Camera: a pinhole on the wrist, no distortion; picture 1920 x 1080 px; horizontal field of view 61.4 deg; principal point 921.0 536.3 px. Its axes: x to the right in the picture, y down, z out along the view. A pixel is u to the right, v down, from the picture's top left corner.
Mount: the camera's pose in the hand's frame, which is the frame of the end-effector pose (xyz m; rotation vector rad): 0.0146 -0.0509 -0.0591 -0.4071 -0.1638 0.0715
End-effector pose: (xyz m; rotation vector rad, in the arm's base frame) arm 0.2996 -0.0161 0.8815 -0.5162 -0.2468 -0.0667
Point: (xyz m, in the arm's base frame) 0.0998 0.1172 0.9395
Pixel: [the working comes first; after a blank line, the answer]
In the camera's frame: -0.1477 0.0245 0.2743

50.4 680.5
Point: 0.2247 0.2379 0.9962
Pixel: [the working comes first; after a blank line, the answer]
In the camera's frame: 0.0062 0.0728 0.3601

949.0 863.0
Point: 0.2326 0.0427 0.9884
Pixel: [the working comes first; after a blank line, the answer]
In the camera's frame: -0.0199 -0.0364 0.1999

760.2 242.2
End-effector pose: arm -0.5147 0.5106 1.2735 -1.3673 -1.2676 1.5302
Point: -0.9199 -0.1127 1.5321
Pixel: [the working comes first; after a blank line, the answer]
In the camera's frame: -0.5148 -0.2730 0.5928

outside the picture
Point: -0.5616 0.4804 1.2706
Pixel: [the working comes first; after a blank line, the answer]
In the camera's frame: -0.0112 0.0091 0.1287

779.9 650.0
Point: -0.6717 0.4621 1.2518
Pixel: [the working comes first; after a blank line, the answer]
In the camera's frame: 0.0143 -0.0249 0.2336

1020.3 363.6
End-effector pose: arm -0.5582 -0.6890 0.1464 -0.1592 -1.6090 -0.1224
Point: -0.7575 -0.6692 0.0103
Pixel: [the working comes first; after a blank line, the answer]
In the camera's frame: -0.0977 -0.0662 0.2787

354.1 152.5
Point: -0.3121 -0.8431 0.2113
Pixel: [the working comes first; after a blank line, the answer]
In the camera's frame: -0.0011 0.0305 -0.2217

behind the camera
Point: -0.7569 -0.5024 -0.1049
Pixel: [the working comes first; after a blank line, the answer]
In the camera's frame: -0.1847 0.0767 0.3932

161.6 851.8
